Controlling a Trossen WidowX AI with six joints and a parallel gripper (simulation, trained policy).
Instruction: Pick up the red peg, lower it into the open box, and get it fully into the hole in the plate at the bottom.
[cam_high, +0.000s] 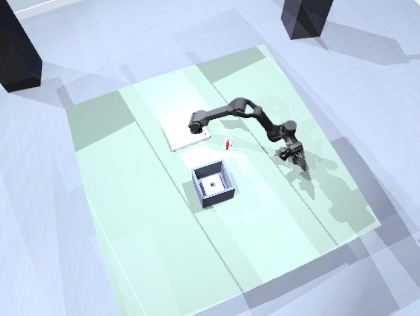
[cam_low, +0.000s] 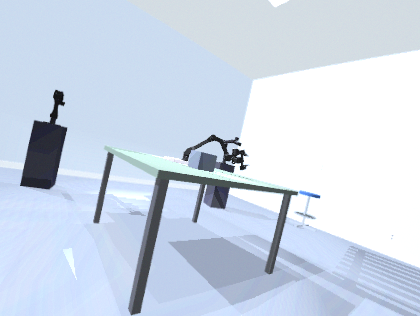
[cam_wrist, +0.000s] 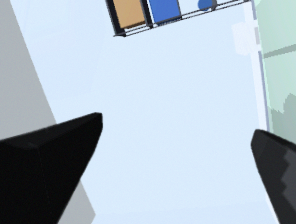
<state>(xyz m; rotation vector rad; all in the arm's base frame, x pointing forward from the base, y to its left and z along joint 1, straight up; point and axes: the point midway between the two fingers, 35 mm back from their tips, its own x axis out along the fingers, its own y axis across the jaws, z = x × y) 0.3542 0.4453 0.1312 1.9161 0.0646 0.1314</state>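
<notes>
My gripper tip is now 250 mm past the red peg, 310 mm to the left of it and 120 mm above it. The rest, counted from my gripper tip: plate: 40 mm behind, 430 mm to the right, 120 mm below.
</notes>
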